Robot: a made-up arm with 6 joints.
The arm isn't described. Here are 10 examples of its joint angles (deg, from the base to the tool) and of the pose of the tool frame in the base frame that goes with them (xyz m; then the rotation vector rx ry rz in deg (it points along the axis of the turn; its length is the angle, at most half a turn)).
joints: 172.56 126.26 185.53 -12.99 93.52 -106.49
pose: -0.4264 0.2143 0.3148 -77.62 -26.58 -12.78
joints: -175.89 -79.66 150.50 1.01 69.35 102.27
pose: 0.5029 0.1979 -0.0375 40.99 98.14 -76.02
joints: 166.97 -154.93 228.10 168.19 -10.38 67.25
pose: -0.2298 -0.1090 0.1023 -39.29 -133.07 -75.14
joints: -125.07 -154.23 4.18 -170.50 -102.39 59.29
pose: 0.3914 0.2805 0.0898 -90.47 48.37 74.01
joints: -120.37 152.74 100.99 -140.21 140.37 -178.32
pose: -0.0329 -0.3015 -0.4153 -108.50 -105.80 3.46
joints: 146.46 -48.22 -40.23 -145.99 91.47 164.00
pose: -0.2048 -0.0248 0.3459 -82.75 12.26 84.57
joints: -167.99 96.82 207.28 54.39 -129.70 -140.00
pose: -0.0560 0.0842 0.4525 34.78 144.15 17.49
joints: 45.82 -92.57 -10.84 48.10 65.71 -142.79
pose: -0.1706 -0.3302 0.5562 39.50 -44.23 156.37
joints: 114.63 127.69 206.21 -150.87 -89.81 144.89
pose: -0.2859 0.2853 0.3558 -106.23 108.50 -50.72
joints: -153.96 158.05 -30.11 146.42 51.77 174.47
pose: 0.2968 -0.0046 -0.1134 -117.43 -14.69 -57.89
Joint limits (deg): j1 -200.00..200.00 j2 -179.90..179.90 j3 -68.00..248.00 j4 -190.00..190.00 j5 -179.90..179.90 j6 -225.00..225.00
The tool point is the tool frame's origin. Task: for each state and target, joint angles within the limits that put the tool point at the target. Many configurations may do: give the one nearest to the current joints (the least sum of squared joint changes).
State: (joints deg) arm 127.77 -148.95 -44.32 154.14 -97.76 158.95
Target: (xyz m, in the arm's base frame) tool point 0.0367 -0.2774 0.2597
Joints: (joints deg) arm 130.00 -160.63 -57.53 158.52 -97.76 158.95
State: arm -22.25 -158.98 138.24 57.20 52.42 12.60
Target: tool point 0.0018 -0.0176 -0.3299
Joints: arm -21.69 -131.80 148.65 84.42 52.42 12.60
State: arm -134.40 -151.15 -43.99 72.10 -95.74 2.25
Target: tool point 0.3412 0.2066 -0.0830
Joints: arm -152.63 -179.79 -25.54 80.51 -95.74 2.25
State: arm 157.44 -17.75 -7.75 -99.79 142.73 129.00
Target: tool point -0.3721 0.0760 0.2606
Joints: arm 163.11 9.19 -0.58 -102.67 142.73 129.00
